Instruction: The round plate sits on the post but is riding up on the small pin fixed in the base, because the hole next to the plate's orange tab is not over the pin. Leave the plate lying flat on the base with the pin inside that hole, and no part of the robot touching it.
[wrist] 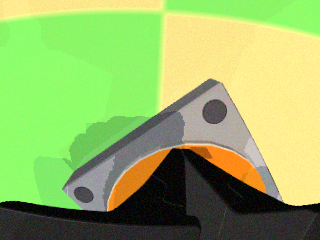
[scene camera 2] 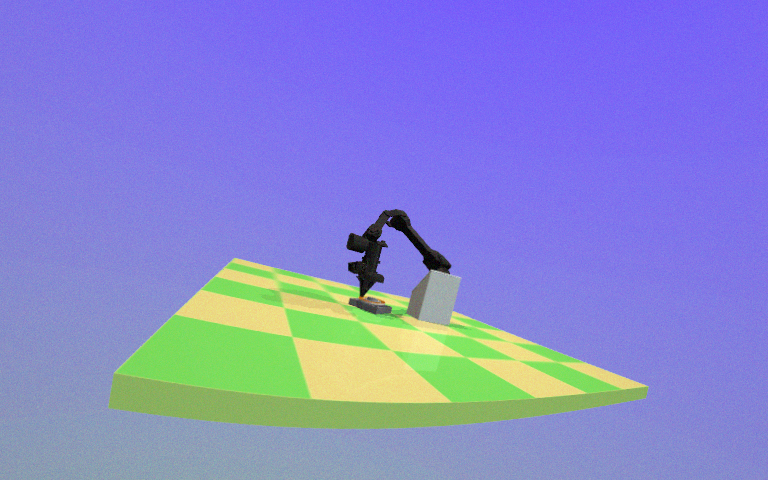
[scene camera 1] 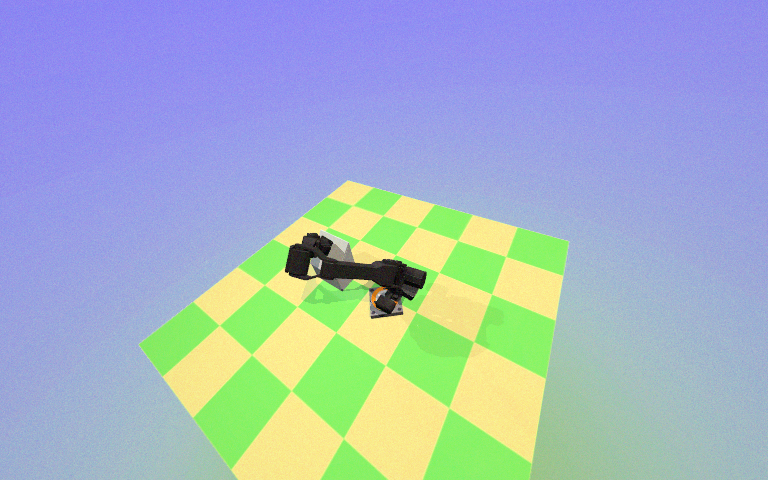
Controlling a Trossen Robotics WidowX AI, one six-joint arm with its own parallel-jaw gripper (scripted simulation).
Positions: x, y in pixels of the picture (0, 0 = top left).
Scene:
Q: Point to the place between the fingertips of my gripper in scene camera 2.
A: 361, 296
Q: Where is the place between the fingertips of my gripper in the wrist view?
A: At 179, 157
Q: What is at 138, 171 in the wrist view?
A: A round plate.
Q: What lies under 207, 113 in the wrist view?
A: A square grey base.

